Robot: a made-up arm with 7 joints. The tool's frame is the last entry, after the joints.
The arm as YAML. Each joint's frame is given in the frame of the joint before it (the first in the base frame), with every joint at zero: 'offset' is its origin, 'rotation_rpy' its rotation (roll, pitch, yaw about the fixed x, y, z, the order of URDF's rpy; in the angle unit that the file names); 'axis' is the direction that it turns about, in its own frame. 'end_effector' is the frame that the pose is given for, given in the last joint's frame.
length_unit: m
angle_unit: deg
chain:
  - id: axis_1
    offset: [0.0, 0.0, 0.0]
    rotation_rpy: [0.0, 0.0, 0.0]
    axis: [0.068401, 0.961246, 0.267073]
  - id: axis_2
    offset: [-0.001, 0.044, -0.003]
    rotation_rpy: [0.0, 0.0, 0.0]
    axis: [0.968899, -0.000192, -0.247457]
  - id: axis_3
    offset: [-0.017, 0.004, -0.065]
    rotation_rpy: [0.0, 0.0, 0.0]
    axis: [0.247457, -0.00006, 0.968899]
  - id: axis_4
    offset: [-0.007, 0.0, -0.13]
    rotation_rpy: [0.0, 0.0, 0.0]
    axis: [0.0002, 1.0, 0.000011]
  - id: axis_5
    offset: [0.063, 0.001, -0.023]
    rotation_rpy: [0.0, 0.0, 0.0]
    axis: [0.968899, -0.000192, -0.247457]
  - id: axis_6
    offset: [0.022, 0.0, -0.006]
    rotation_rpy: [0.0, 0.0, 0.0]
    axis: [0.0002, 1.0, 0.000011]
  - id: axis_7
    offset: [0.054, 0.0, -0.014]
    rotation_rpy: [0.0, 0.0, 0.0]
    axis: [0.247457, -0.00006, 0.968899]
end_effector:
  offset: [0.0, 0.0, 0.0]
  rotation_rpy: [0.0, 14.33, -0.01]
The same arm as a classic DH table. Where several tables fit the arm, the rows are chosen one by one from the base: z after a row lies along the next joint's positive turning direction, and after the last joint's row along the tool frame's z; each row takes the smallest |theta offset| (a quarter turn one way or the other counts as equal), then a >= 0, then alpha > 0; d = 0 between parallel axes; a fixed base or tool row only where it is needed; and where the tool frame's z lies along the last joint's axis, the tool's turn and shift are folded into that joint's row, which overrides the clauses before.
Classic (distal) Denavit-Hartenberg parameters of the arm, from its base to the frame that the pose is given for. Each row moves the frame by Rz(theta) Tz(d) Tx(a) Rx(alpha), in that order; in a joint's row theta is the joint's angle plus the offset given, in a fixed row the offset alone. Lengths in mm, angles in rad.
base (fixed): d 0.0; theta_offset -0.0710; a 0.0; alpha -1.3004
axis_1: d 41.4; theta_offset -1.3111; a -15.2; alpha -1.5708
axis_2: d -0.6; theta_offset 1.2915; a -4.0; alpha 1.5708
axis_3: d -194.9; theta_offset 1.5708; a 25.4; alpha -1.5708
axis_4: d 1.0; theta_offset 1.5708; a 6.7; alpha 1.5708
axis_5: d 89.5; theta_offset 0.0000; a 0.4; alpha -1.5708
axis_6: d 0.0; theta_offset -1.5708; a 55.8; alpha 1.5708
axis_7: d -0.2; theta_offset 0.0000; a 0.0; alpha 0.0000

